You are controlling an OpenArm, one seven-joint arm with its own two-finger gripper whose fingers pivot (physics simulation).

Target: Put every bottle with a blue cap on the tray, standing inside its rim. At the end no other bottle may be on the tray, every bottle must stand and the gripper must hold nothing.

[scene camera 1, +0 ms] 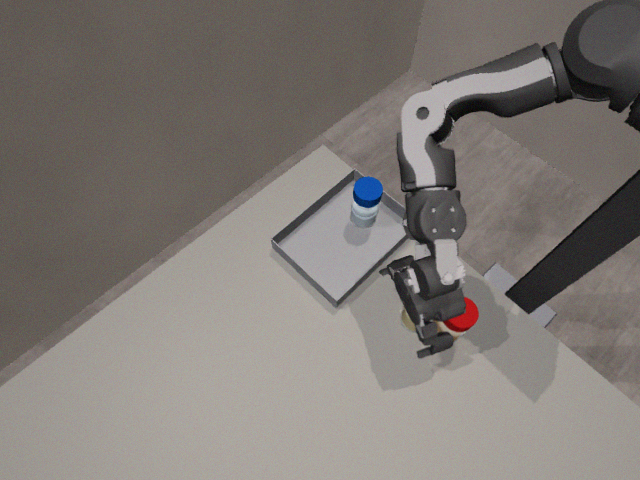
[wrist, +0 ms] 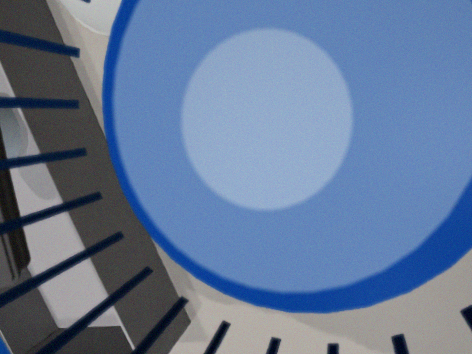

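Observation:
A bottle with a blue cap [scene camera 1: 367, 192] stands inside the tray [scene camera 1: 320, 250] [wrist: 92, 177], near its back corner. Another blue cap [wrist: 400, 100] fills much of the wrist view, very close to the camera. In the scene view the arm hides that cap, and a pale part of a bottle [scene camera 1: 409, 319] shows below the gripper. My gripper [scene camera 1: 402, 312] is wide open above and around this bottle, holding nothing. A bottle with a red cap [scene camera 1: 461, 315] stands right beside the gripper, partly covered by it.
The tray's near side lies just left of the gripper in the scene view. The table [scene camera 1: 232, 361] extends to the lower left, and its right edge runs past the red-capped bottle. A pale rounded shape shows at the wrist view's top left, too cropped to identify.

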